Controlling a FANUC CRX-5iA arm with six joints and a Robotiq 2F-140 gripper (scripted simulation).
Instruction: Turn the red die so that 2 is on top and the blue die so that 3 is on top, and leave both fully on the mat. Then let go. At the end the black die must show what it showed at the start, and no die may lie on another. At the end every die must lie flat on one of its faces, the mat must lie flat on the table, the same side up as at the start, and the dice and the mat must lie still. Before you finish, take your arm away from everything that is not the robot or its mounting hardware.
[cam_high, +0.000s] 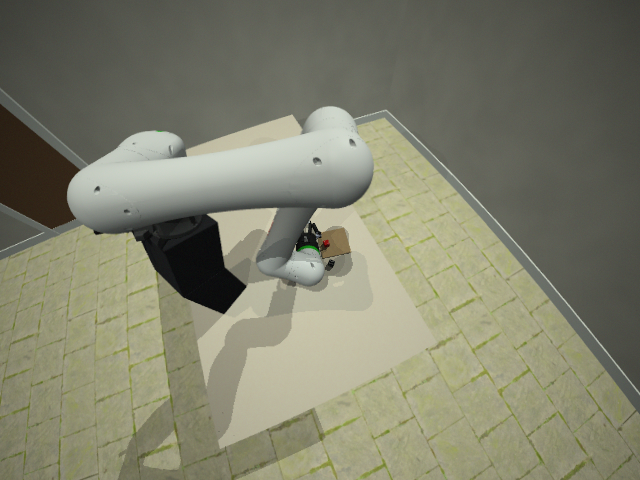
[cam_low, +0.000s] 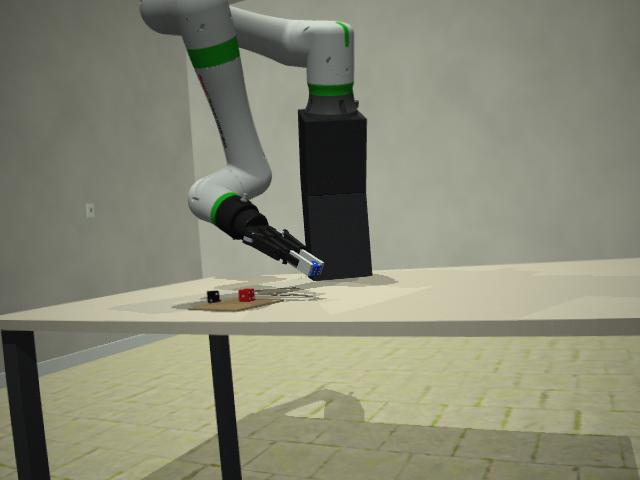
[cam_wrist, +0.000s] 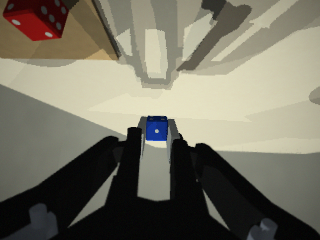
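Right now my hand is 12 cm to the left of the red die, 6 cm above it and 4 cm short of it. From my hand the other things lie so: blue die: 2 cm to the left, 1 cm below, 1 cm ahead; black die: 22 cm to the right, 6 cm below, 2 cm ahead; brown mat: 13 cm to the right, 8 cm ahead, 7 cm below.
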